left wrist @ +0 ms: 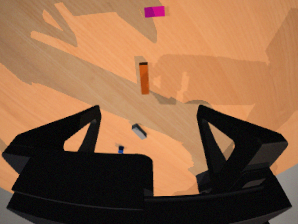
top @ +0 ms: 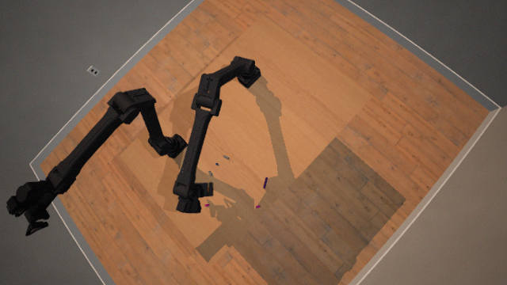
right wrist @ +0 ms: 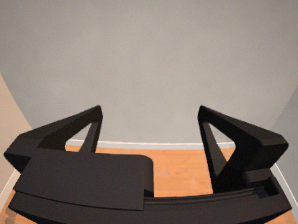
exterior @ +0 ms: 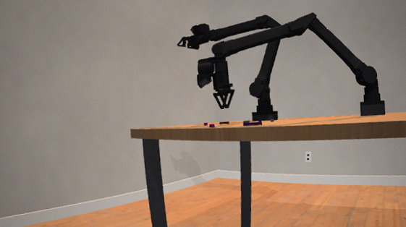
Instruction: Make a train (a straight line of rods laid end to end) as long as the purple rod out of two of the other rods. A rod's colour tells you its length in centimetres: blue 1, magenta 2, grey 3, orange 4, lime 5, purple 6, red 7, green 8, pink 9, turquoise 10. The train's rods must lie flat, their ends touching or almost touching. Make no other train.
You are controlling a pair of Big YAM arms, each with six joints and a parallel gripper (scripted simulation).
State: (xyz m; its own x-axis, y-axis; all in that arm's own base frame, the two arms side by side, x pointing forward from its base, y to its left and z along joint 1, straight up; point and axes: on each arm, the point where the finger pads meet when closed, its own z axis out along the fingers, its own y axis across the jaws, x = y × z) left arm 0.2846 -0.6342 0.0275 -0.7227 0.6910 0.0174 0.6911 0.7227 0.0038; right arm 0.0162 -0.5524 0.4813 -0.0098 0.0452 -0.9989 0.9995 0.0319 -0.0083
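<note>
My left gripper is now 1 cm short of the orange rod and 7 cm above it. Round my left hand: blue rod 7 cm behind, 13 cm to the left, 7 cm below; then purple rod 19 cm ahead, 25 cm to the left, 7 cm below; then magenta rod 6 cm ahead, 6 cm to the right, 7 cm below.
</note>
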